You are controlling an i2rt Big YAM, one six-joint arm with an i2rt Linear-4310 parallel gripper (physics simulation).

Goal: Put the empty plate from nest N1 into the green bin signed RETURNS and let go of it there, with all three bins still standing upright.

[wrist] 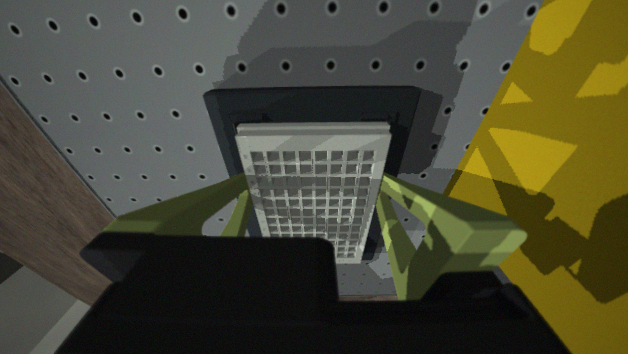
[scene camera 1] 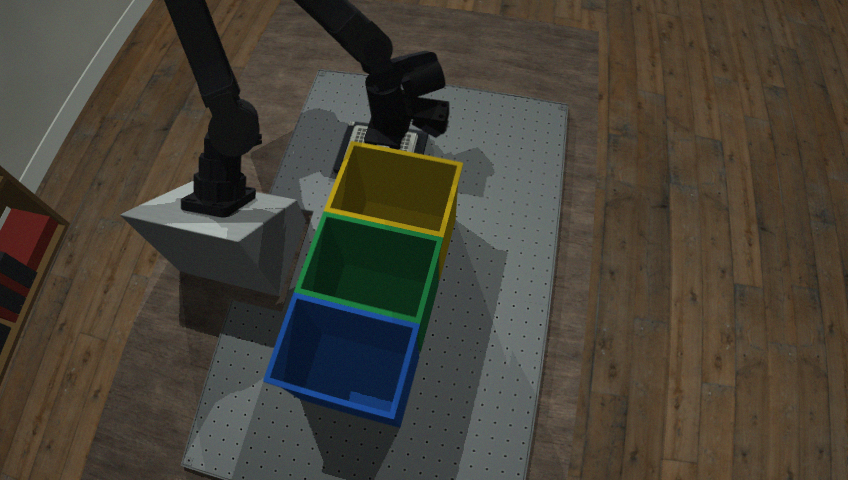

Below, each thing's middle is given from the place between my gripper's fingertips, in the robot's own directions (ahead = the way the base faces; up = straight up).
Labels:
Now: the dark nest point(wrist: 307, 104) 2 cm behind my hand and 1 cm below it. The rest, counted from my hand: yellow bin point(scene camera 1: 412, 191) (5 cm ahead, 17 cm to the right, 8 cm above); green bin point(scene camera 1: 387, 270) (5 cm ahead, 30 cm to the right, 8 cm above); white gridded plate point(wrist: 321, 179) (2 cm behind, 1 cm above).

